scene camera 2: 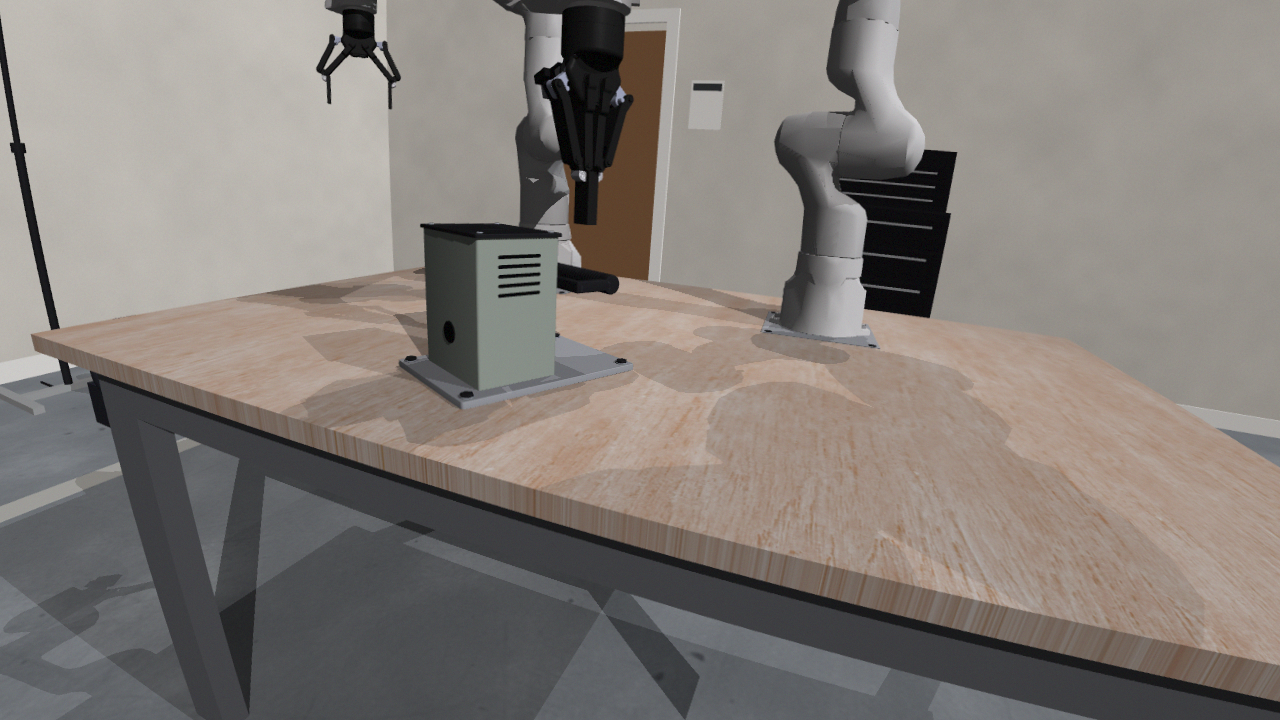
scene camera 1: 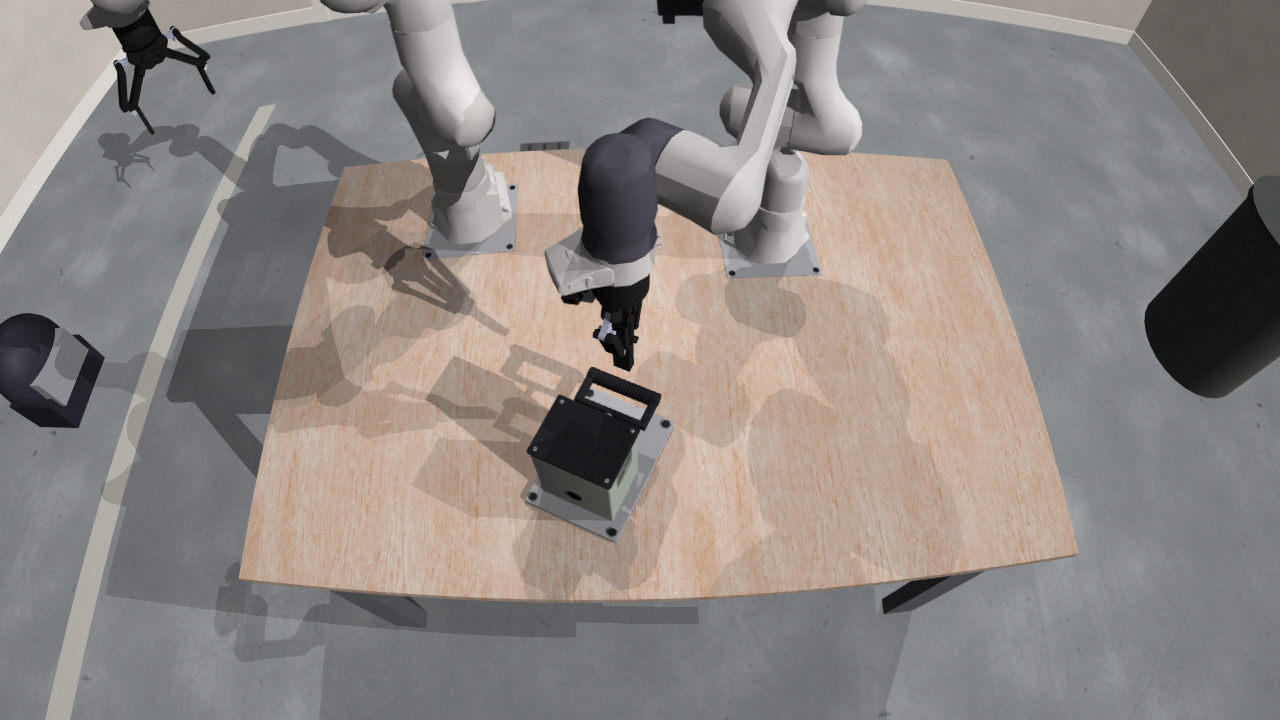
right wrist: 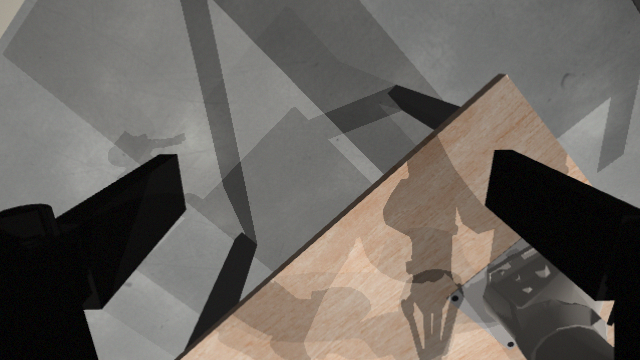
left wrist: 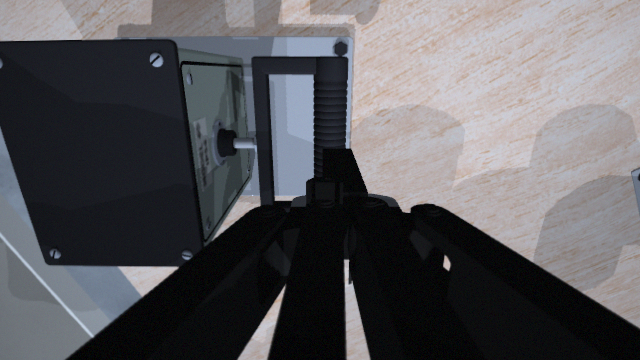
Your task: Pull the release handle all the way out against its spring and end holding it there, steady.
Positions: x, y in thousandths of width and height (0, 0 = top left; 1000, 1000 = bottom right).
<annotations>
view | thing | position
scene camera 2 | my left gripper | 457, 312
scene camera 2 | my right gripper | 282, 147
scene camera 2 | release handle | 474, 394
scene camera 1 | my left gripper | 487, 506
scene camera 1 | my right gripper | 143, 155
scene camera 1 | release handle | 486, 537
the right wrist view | my right gripper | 526, 501
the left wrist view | my left gripper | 526, 479
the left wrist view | release handle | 516, 204
</annotations>
